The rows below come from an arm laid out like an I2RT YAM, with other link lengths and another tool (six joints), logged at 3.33 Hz.
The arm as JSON. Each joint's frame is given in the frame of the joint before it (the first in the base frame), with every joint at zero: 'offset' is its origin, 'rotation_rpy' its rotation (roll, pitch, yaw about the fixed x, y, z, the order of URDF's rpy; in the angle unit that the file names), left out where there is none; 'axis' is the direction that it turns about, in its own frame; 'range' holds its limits. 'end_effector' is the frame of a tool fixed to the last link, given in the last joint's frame.
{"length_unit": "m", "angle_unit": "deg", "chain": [
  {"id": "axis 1", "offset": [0.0, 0.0, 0.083], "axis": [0.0, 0.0, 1.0], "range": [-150.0, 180.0]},
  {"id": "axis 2", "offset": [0.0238, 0.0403, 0.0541], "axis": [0.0, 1.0, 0.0], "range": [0.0, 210.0]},
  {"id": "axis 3", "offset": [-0.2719, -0.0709, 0.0], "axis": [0.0, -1.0, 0.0], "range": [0.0, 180.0]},
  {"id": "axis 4", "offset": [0.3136, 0.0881, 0.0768], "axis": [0.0, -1.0, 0.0], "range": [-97.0, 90.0]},
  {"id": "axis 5", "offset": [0.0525, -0.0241, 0.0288], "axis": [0.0, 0.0, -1.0], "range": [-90.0, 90.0]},
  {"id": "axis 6", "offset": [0.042, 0.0, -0.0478], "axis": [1.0, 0.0, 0.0], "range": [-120.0, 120.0]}
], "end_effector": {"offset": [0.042, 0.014, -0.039], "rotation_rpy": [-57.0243, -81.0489, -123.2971]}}
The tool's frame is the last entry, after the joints.
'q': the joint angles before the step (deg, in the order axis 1, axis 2, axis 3, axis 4, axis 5, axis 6). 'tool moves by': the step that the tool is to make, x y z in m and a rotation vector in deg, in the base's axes. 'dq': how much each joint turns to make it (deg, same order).
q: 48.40 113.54 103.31 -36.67 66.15 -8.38
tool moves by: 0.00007 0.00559 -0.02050 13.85 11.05 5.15
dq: -2.12 -0.07 0.04 -6.29 -18.15 10.47
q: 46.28 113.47 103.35 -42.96 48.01 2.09
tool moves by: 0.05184 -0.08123 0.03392 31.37 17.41 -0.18
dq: -18.82 -4.98 1.82 -5.82 -39.36 8.21
